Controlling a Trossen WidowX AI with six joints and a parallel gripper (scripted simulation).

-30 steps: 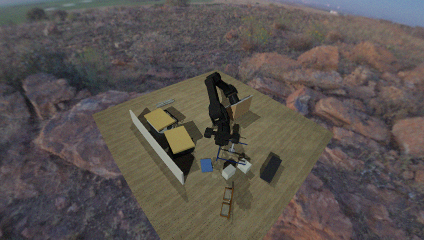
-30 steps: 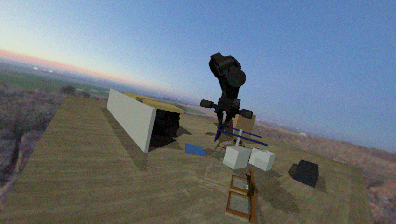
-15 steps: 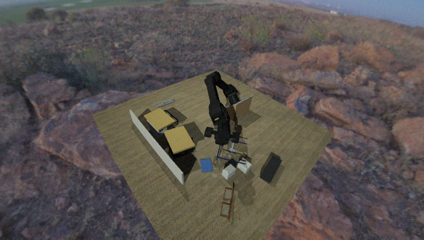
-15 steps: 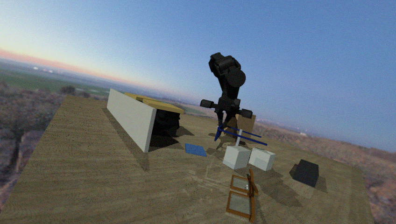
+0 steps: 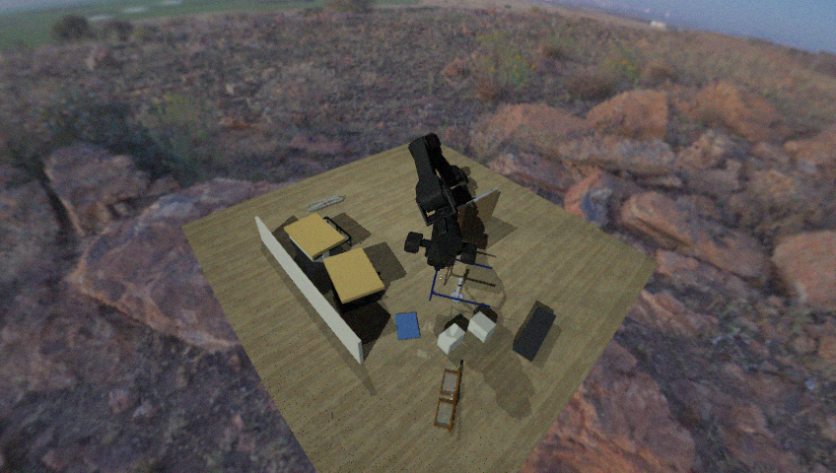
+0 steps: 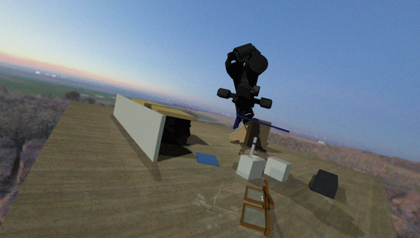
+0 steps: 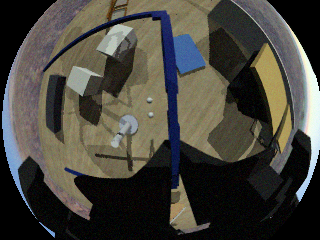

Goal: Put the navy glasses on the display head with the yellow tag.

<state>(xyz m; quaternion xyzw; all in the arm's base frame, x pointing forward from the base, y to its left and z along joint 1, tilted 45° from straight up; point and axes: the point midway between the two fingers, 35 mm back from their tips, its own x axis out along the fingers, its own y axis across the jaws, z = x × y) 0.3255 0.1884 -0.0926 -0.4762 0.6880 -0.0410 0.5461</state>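
The grey post is 100 mm below my gripper tip, 60 mm behind it and 50 mm to the left of it. From my gripper tip the other things lie so: blue pad (130 mm ahead, 120 mm below, 30 mm to the left); black box (290 mm to the left, 130 mm behind, 100 mm below); long white wall (300 mm ahead, 250 mm to the right, 70 mm below).
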